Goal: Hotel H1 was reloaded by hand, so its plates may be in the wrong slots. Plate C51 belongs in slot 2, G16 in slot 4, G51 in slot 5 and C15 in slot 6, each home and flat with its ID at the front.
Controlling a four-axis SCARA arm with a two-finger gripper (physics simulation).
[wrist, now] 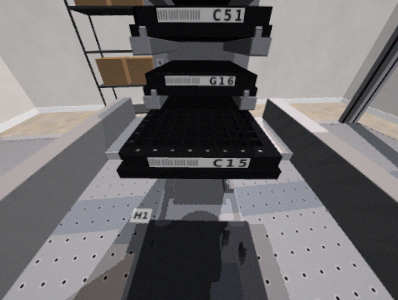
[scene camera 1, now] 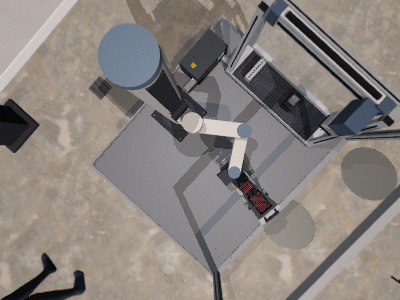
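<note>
My gripper is shut on plate C15, a black plate held flat between the fingers, its ID towards the wrist camera. Hotel H1 stands ahead; its label is low on the left. In the wrist view, plate G16 sits on hotel ledges behind and above C15, and plate C51 sits higher. Both lie flat with their IDs in front. A small slot mark beside G16 is too blurred to read. A plate with a red grid shows at the hotel's top; its ID is hidden. G51 cannot be made out.
A dark base lies low in front of the hotel. The gantry machine with its black deck stands at the upper right, and a dark box stands beside the arm column. A shelf unit stands in the background.
</note>
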